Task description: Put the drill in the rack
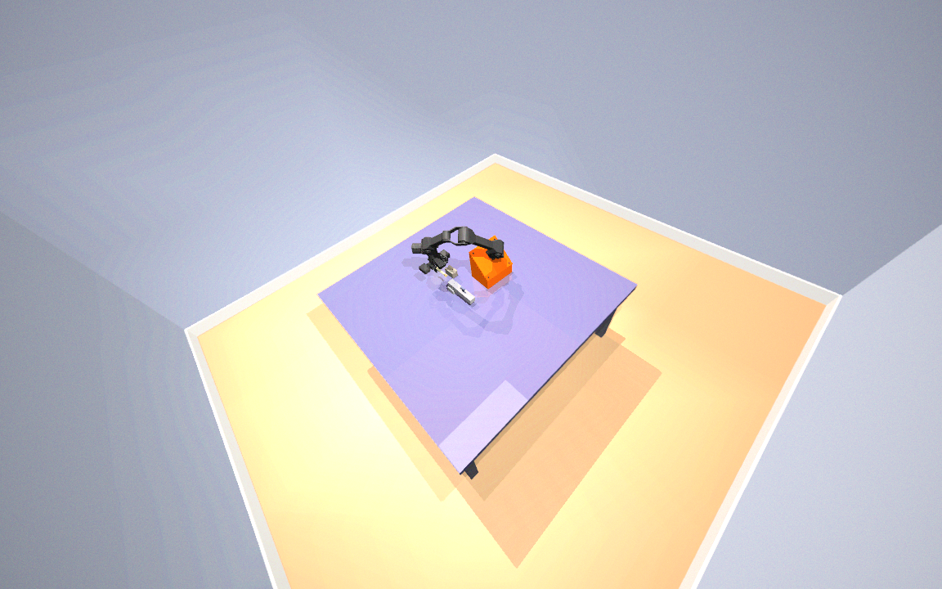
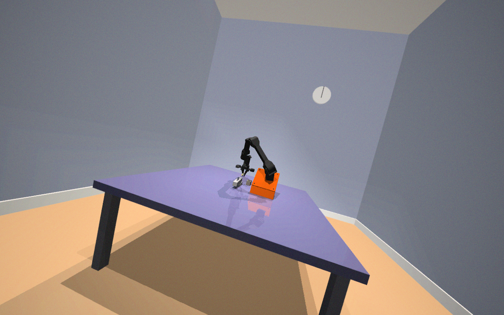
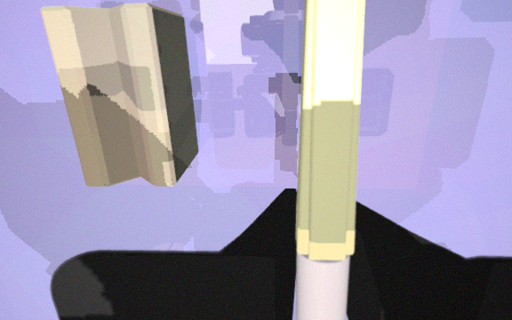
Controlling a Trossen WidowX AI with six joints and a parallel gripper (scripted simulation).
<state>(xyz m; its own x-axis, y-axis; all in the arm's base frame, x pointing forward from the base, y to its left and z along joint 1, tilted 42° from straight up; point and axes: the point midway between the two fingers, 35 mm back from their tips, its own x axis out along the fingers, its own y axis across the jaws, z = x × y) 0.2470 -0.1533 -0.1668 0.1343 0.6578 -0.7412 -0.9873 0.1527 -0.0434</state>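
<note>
Now: the rack 70 mm behind my gripper tip, 40 mm to the left of it and 40 mm below it. The rest, counted from my gripper tip: drill (40 mm to the left, 30 mm above).
</note>
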